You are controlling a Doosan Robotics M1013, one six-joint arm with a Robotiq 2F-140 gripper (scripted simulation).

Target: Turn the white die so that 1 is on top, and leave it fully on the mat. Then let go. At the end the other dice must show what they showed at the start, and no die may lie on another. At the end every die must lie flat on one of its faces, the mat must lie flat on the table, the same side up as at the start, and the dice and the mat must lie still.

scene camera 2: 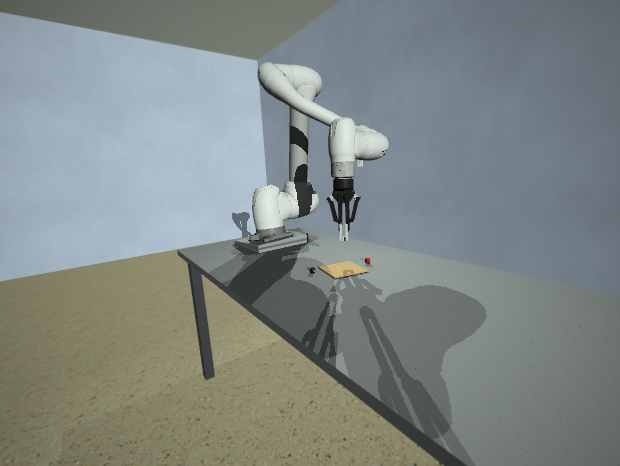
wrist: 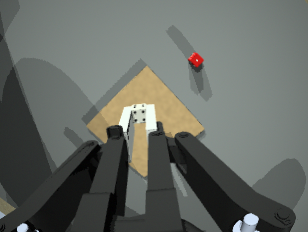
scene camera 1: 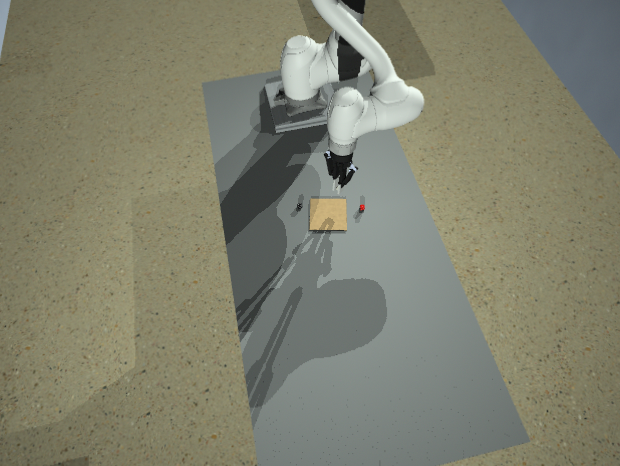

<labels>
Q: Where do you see a tan mat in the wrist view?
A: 145, 88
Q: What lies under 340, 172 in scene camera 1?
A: My gripper.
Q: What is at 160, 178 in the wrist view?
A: My gripper.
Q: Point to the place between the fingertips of my gripper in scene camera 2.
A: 344, 239
</labels>
